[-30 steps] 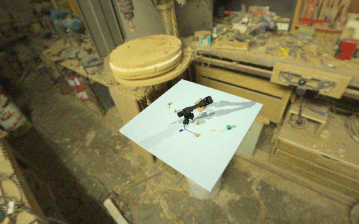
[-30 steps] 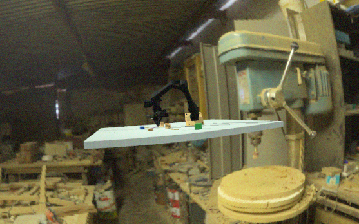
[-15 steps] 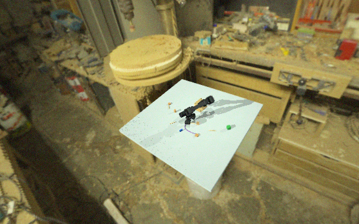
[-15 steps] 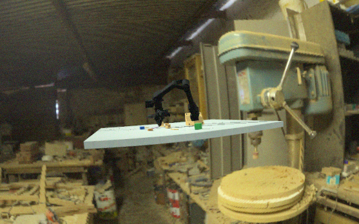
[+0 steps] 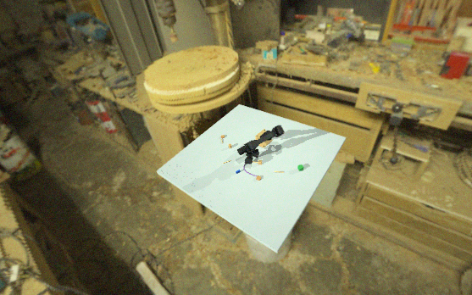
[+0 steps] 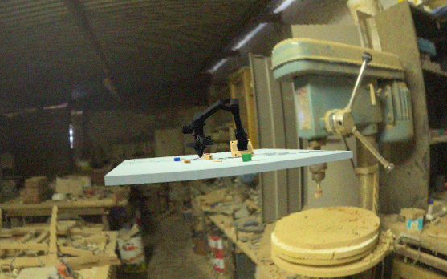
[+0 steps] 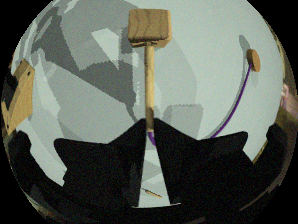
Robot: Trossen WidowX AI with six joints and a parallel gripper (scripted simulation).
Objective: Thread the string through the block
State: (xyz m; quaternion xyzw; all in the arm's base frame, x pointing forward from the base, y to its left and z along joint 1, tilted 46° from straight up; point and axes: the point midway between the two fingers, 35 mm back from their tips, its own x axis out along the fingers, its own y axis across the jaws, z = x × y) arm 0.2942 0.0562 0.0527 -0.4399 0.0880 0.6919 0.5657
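Now: the wooden block 70 mm to the left of my gripper tip and 40 mm behind it. From my gripper tip the other things lie so: round wooden button 170 mm to the left, 100 mm ahead, 10 mm below; small blue piece 150 mm ahead, 10 mm to the right; thin wooden stick 10 mm to the left, 10 mm behind.
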